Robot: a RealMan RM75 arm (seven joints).
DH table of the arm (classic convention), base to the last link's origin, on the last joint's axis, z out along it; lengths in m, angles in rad. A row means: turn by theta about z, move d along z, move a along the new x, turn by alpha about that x. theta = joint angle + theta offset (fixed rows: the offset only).
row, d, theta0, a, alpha
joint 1, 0.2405, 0, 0, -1.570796
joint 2, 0, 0, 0, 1.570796
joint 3, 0.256, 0, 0, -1.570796
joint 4, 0, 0, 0, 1.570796
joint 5, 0.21, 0, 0, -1.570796
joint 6, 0, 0, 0, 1.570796
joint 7, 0.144, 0, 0, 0
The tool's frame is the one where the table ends.
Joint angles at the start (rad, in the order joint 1, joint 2, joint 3, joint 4, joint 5, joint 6, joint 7): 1.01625, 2.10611, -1.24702, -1.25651, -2.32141, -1.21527, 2.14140
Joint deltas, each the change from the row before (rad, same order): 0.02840, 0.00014, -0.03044, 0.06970, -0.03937, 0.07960, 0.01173; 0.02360, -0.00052, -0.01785, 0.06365, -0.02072, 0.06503, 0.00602; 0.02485, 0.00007, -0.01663, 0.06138, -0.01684, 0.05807, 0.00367; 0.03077, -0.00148, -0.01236, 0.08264, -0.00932, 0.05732, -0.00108; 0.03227, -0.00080, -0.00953, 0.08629, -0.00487, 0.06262, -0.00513; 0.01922, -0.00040, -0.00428, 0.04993, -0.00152, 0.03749, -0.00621; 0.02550, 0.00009, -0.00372, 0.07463, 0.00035, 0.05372, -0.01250; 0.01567, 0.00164, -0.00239, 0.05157, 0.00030, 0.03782, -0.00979; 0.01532, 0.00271, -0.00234, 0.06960, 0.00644, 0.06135, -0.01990
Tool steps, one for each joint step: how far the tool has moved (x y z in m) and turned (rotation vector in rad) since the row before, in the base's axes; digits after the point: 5 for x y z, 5 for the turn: 0.00056, 0.01038, -0.01127, 0.03723, -0.02624, -0.01336; 0.00145, 0.00843, -0.00851, 0.02659, -0.01304, -0.01239; 0.00090, 0.00694, -0.00837, 0.02138, -0.01476, -0.00708; 0.00384, 0.00741, -0.01004, 0.01232, -0.01778, -0.01588; 0.00399, 0.00727, -0.00956, 0.01563, -0.01509, -0.01331; 0.00218, 0.00408, -0.00502, 0.01086, -0.00911, -0.00444; 0.00510, 0.00542, -0.00722, 0.01455, -0.01355, -0.00923; 0.00454, 0.00307, -0.00535, 0.00987, -0.01027, -0.00697; 0.00806, 0.00437, -0.00640, 0.02068, -0.00915, -0.00842
